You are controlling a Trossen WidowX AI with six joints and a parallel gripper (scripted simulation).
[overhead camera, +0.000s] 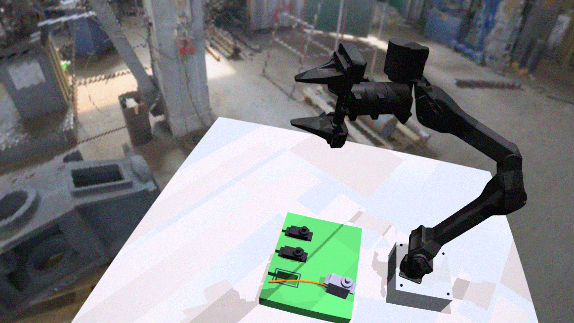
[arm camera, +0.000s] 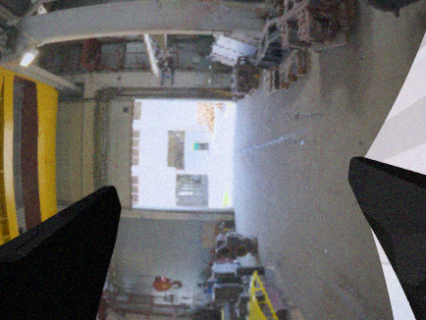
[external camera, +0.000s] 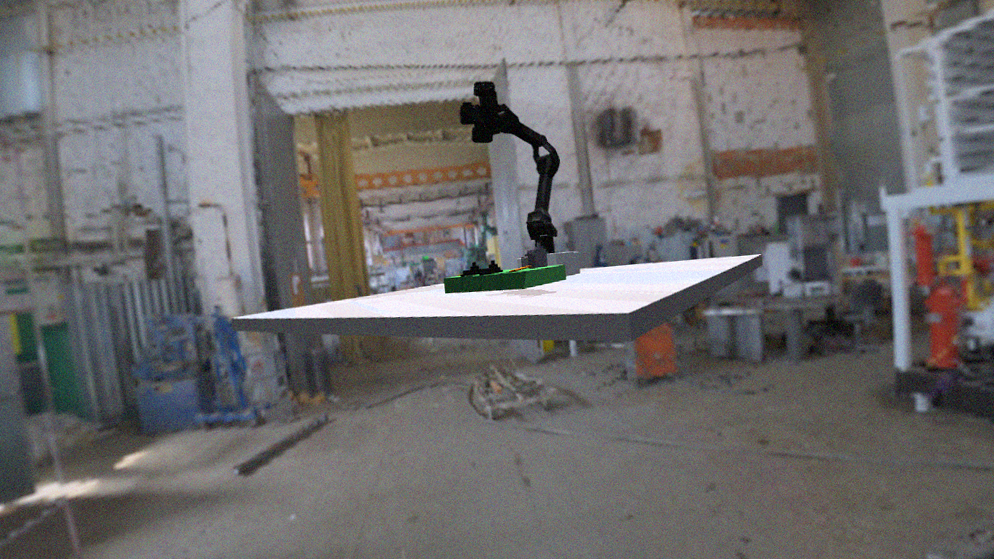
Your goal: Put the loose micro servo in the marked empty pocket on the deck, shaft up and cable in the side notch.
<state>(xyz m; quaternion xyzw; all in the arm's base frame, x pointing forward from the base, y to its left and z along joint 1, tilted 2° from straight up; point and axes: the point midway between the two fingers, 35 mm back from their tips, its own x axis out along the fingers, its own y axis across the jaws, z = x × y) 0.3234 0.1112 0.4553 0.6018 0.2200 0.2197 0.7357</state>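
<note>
Now: gripper tip 52 cm above the green deck, 12 cm past it and 6 cm to the left of it.
</note>
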